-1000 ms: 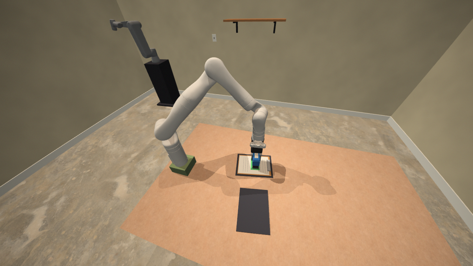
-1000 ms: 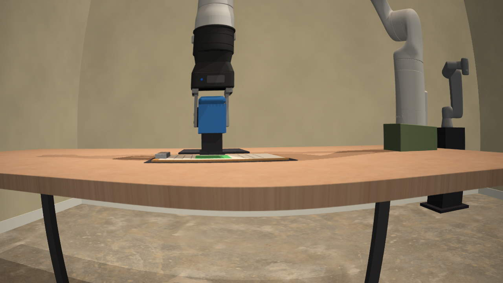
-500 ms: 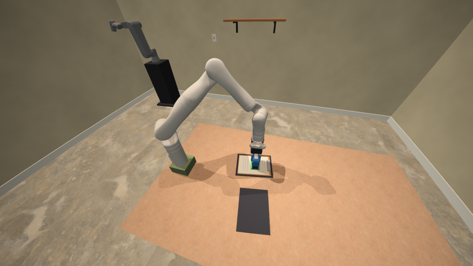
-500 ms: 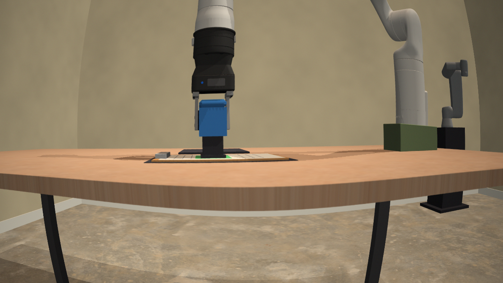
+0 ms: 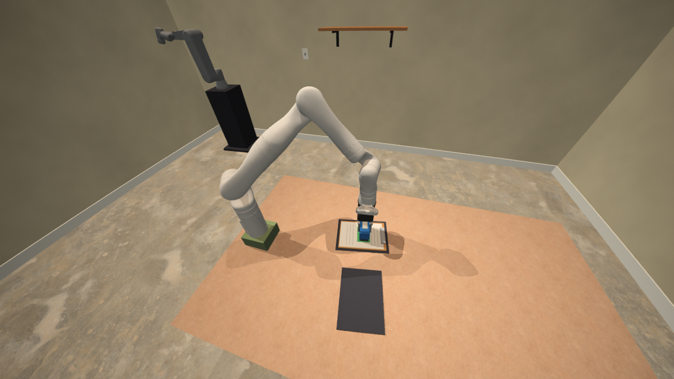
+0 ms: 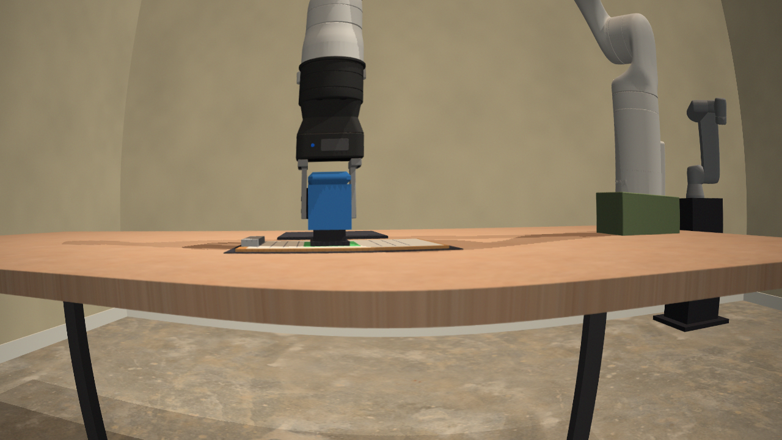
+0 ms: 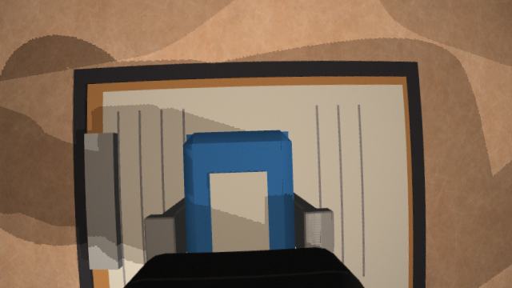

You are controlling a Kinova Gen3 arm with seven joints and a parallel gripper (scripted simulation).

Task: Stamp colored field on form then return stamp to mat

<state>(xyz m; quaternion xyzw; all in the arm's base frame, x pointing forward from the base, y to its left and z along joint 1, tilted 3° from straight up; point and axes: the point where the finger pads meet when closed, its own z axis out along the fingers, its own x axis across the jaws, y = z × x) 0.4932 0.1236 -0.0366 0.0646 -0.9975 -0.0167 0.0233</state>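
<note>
My gripper is now 10 mm above the blue stamp. From my hand the other things lie so: form 50 mm below; dark mat 300 mm to the right, 50 mm below, 30 mm ahead; black base 30 mm below.
</note>
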